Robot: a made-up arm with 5 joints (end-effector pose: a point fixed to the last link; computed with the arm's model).
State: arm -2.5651 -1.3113 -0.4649 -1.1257 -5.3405
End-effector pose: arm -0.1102 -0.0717 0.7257 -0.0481 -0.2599 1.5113
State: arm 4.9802 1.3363 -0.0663 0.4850 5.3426
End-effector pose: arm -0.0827 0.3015 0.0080 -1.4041 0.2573 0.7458
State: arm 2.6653 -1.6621 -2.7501 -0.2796 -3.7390
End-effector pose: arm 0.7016 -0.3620 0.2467 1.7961 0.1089 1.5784
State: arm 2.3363 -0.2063 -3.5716 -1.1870 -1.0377
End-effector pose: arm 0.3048 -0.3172 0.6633 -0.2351 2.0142 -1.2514
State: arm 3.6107 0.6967 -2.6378 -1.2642 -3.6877
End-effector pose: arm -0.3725 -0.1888 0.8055 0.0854 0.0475 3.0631
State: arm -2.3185 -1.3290 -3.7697 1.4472 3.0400
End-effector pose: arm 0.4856 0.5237 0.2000 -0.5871 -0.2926 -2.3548
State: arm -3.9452 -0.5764 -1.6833 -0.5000 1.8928
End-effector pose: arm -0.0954 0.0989 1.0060 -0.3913 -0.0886 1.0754
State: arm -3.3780 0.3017 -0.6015 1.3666 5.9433
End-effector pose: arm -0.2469 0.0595 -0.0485 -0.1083 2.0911 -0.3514
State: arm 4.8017 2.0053 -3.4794 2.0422 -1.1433
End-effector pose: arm 0.0560 -0.6256 0.0545 -2.5488 0.4351 0.1929
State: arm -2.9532 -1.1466 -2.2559 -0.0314 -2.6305
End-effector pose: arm 0.5124 0.0977 0.9051 -0.3743 0.0609 -2.4203
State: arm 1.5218 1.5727 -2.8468 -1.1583 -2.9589
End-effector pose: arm 0.0322 0.6574 0.3926 -0.4960 0.6267 1.6250
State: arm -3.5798 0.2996 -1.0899 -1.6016 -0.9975
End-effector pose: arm -0.4414 0.2069 0.4258 0.2250 -0.7836 -1.3630
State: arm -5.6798 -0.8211 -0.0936 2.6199 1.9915
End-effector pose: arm 0.0999 0.0688 0.2004 1.1159 -0.9286 -0.4485
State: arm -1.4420 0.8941 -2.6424 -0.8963 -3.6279
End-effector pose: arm 0.0728 -0.5620 0.7365 0.2674 0.5164 -1.8829
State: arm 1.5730 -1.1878 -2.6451 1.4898 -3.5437
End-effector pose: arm 0.0011 -0.5078 0.8479 -0.7043 0.4647 1.1051
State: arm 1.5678 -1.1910 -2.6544 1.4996 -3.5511
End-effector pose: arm -0.0015 -0.5119 0.8430 -0.7016 0.4618 1.0937
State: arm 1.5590 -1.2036 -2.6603 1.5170 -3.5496
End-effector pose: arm -0.0061 -0.5183 0.8342 -0.6978 0.4645 1.0871
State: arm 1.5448 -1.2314 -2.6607 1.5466 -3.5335
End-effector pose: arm -0.0137 -0.5281 0.8189 -0.6920 0.4759 1.0886
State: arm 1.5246 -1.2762 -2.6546 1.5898 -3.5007
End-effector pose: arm -0.0250 -0.5409 0.7960 -0.6838 0.4974 1.0997
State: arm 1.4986 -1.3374 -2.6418 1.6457 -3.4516
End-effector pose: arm -0.0402 -0.5554 0.7656 -0.6723 0.5288 1.1201
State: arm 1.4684 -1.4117 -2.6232 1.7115 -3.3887
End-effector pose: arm -0.0585 -0.5694 0.7287 -0.6571 0.5683 1.1489
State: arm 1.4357 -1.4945 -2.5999 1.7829 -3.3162
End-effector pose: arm -0.0790 -0.5812 0.6875 -0.6379 0.6132 1.1839
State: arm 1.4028 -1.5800 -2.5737 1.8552 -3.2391
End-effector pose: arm -0.0999 -0.5892 0.6447 -0.6154 0.6604 1.2226
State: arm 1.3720 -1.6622 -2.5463 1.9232 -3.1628
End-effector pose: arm -0.1195 -0.5932 0.6036 -0.5911 0.7066 1.2621
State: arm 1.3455 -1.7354 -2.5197 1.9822 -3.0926
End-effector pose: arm -0.1361 -0.5937 0.5676 -0.5670 0.7486 1.2998
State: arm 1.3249 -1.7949 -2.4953 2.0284 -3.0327
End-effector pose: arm -0.1486 -0.5921 0.5392 -0.5457 0.7841 1.3336
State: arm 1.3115 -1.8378 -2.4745 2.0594 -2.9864
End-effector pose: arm -0.1565 -0.5898 0.5201 -0.5293 0.8111 1.3617
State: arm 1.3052 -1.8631 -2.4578 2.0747 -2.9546
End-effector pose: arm -0.1599 -0.5879 0.5106 -0.5192 0.8297 1.3835
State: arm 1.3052 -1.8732 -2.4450 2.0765 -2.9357
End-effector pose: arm -0.1596 -0.5867 0.5094 -0.5150 0.8407 1.3997
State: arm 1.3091 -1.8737 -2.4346 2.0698 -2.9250
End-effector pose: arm -0.1570 -0.5861 0.5135 -0.5149 0.8469 1.4122
